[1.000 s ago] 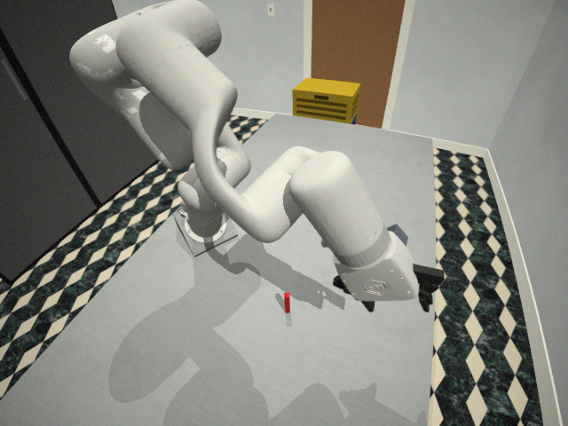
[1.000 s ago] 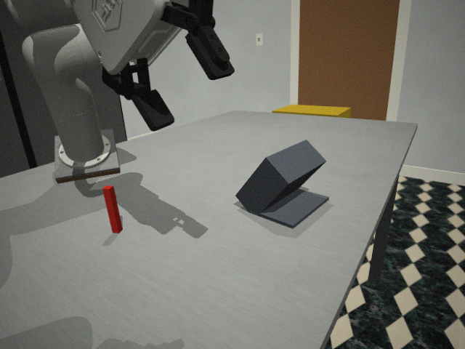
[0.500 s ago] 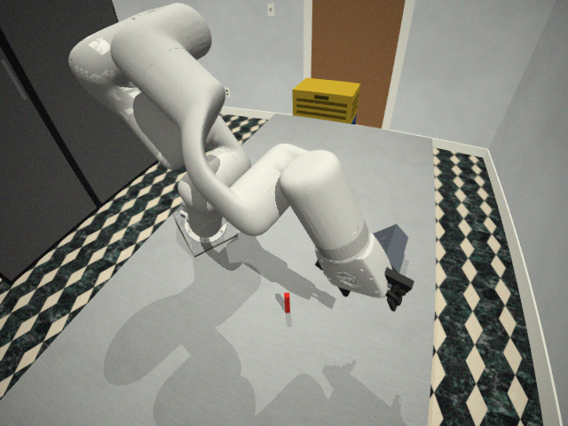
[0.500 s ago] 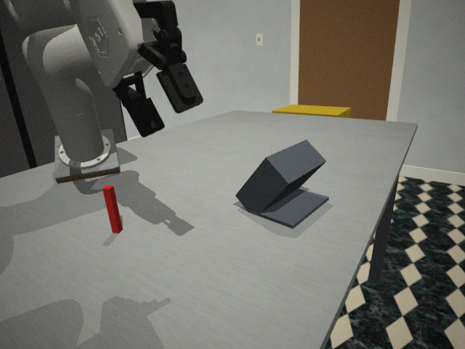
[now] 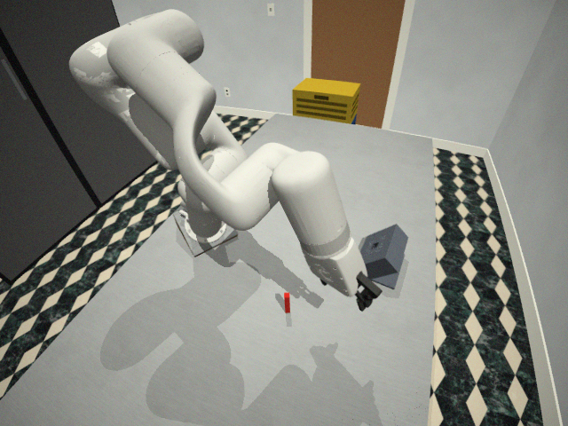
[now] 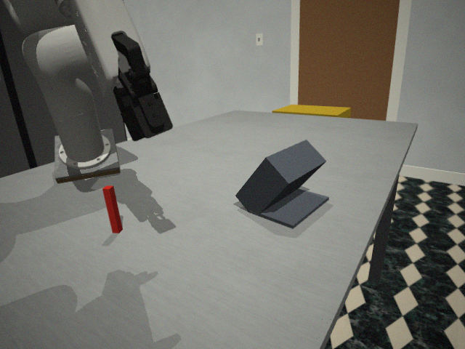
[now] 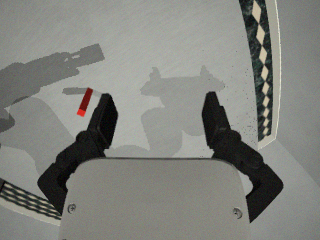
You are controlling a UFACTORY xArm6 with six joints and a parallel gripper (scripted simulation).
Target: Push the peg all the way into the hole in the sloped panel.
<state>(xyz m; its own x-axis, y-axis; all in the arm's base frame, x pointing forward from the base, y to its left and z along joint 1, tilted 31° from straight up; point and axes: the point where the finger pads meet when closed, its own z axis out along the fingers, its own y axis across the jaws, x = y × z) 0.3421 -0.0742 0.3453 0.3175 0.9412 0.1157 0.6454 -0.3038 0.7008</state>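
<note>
Now: hand 120 mm past the red peg, 10 mm to the right of it and 140 mm above it. Round my hand: grey base plate (100 mm ahead, 220 mm to the left, 180 mm below).
</note>
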